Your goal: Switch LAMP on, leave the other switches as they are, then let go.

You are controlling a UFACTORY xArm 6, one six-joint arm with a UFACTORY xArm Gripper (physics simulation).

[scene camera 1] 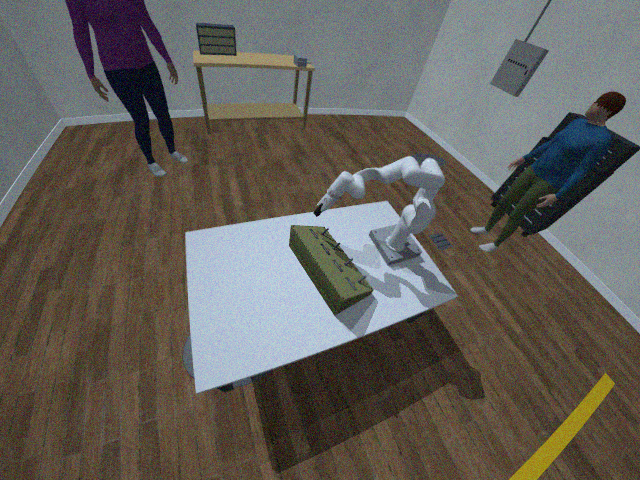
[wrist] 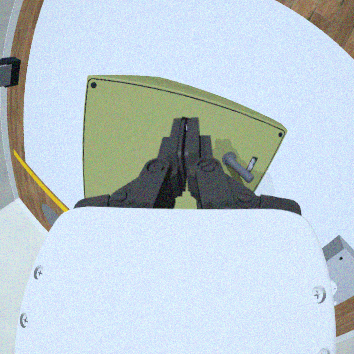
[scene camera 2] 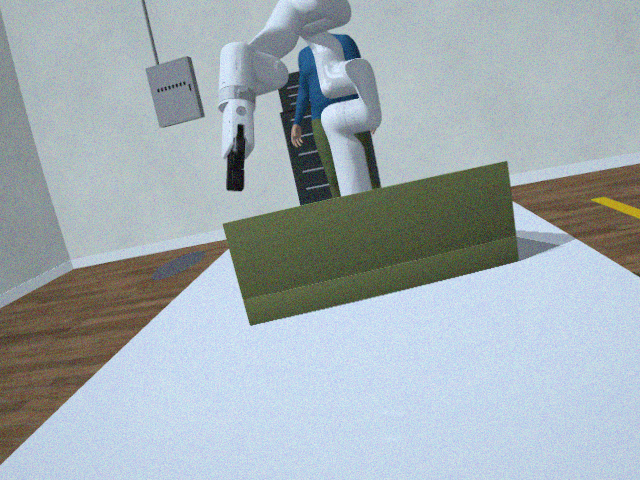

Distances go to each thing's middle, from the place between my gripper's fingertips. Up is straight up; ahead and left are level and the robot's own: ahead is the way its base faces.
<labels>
I see my gripper 23 cm to the right of the olive switch box [scene camera 2: 306, 258], 14 cm above it and 2 cm short of it.
</labels>
